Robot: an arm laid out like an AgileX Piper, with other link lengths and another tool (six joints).
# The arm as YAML. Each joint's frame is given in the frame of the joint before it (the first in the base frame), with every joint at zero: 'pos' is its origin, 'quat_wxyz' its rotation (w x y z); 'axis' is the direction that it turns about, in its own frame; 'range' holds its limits. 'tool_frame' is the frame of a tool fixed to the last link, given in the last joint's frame.
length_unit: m
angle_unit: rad
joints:
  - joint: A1
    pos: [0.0, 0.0, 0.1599]
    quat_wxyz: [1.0, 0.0, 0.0, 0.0]
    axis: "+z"
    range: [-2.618, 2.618]
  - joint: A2
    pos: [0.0, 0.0, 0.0]
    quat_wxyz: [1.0, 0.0, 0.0, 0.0]
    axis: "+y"
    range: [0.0, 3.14]
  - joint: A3
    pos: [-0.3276, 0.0, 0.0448]
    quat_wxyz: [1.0, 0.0, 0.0, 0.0]
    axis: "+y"
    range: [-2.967, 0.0]
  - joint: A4
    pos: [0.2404, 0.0, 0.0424]
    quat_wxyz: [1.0, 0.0, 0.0, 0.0]
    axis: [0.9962, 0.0, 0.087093]
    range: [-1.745, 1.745]
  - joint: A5
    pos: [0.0, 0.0, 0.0]
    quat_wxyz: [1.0, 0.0, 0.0, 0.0]
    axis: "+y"
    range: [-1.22, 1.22]
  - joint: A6
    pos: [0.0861, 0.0, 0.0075]
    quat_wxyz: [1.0, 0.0, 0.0, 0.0]
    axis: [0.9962, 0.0, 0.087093]
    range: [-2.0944, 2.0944]
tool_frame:
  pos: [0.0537, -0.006, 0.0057]
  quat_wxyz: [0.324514, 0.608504, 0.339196, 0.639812]
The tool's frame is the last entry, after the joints.
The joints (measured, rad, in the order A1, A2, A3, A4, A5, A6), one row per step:
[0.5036, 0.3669, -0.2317, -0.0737, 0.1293, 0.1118]
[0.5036, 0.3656, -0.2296, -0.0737, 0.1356, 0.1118]
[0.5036, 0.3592, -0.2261, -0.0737, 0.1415, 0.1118]
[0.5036, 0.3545, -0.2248, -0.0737, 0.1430, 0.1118]
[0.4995, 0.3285, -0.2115, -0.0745, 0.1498, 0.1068]
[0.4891, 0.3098, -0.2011, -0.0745, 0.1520, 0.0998]
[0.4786, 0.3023, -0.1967, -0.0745, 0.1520, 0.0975]
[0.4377, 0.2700, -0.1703, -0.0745, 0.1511, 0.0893]
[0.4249, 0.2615, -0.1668, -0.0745, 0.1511, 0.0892]
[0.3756, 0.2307, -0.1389, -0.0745, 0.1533, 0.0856]
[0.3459, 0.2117, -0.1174, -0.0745, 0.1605, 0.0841]
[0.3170, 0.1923, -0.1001, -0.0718, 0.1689, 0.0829]
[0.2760, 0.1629, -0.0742, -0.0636, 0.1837, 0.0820]
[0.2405, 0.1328, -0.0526, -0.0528, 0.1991, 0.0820]
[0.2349, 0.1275, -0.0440, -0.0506, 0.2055, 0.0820]
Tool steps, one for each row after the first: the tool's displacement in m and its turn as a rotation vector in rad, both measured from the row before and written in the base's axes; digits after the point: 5 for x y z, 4 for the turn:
[-0.00030, -0.00024, -0.00155, -0.0034, 0.0062, -0.0005]
[-0.00095, -0.00059, -0.00156, -0.0015, 0.0026, -0.0004]
[-0.00063, -0.00036, -0.00028, 0.0009, -0.0017, -0.0001]
[-0.00329, -0.00231, -0.00369, -0.0022, -0.0079, -0.0037]
[-0.00201, -0.00211, -0.00265, -0.0032, -0.0086, -0.0093]
[-0.00058, -0.00129, -0.00104, -0.0006, -0.0038, -0.0101]
[-0.00270, -0.00498, -0.00732, -0.0043, -0.0096, -0.0395]
[-0.00066, -0.00140, -0.00068, 0.0020, -0.0046, -0.0128]
[-0.00242, -0.00508, -0.00862, -0.0030, -0.0020, -0.0489]
[-0.00164, -0.00299, -0.00783, -0.0048, 0.0086, -0.0300]
[-0.00173, -0.00276, -0.00642, -0.0006, 0.0064, -0.0293]
[-0.00272, -0.00364, -0.01001, 0.0037, 0.0129, -0.0419]
[-0.00277, -0.00291, -0.00852, 0.0087, 0.0094, -0.0364]
[-0.00059, -0.00048, -0.00384, -0.0001, 0.0099, -0.0059]

